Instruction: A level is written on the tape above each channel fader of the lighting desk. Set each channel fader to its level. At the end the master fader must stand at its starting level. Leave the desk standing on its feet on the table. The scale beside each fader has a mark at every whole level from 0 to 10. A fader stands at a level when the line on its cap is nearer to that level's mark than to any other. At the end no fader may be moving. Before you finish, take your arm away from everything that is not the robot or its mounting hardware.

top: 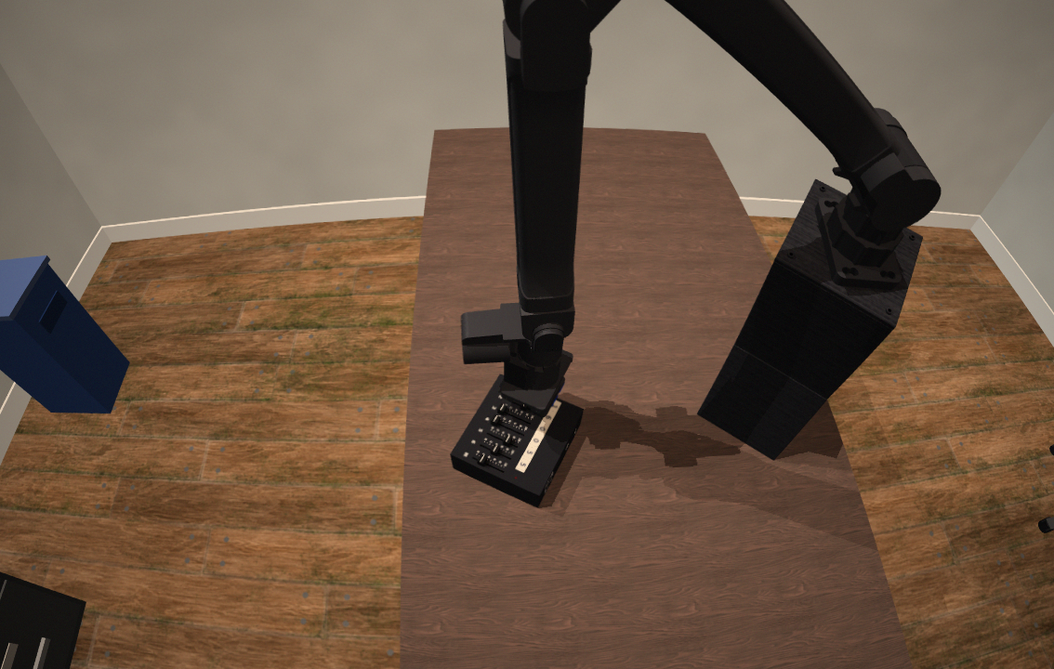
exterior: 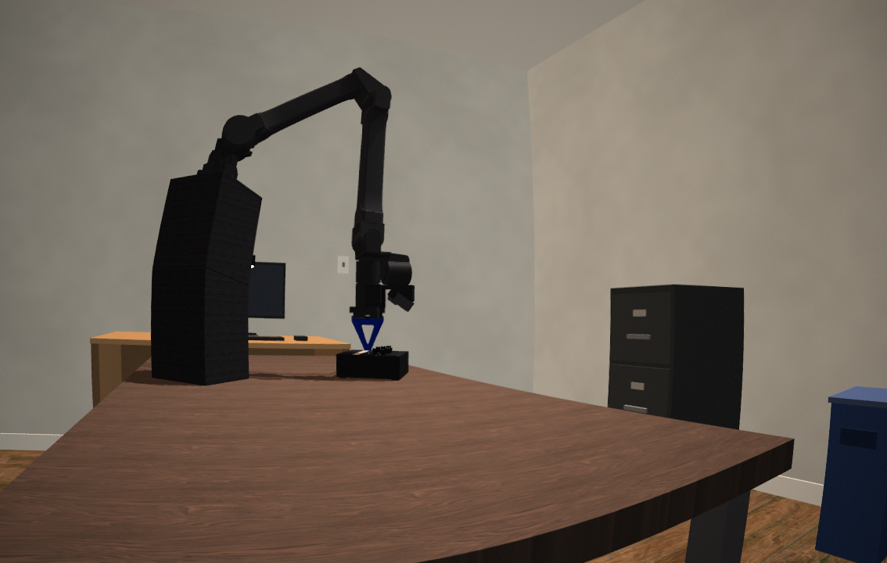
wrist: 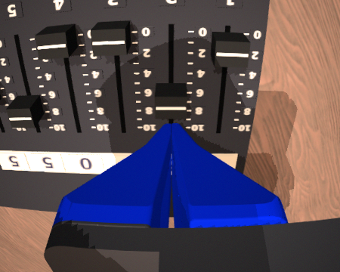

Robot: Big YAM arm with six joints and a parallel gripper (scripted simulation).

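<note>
Right now my hand is 20 mm short of the fader 2, 10 mm to the left of it and 10 mm above it. The rest, counted from my hand: fader 4 (60 mm ahead, 30 mm to the left, 10 mm below); fader 1 (30 mm ahead, 30 mm to the right, 10 mm below); fader 3 (50 mm ahead, 10 mm to the left, 10 mm below).
</note>
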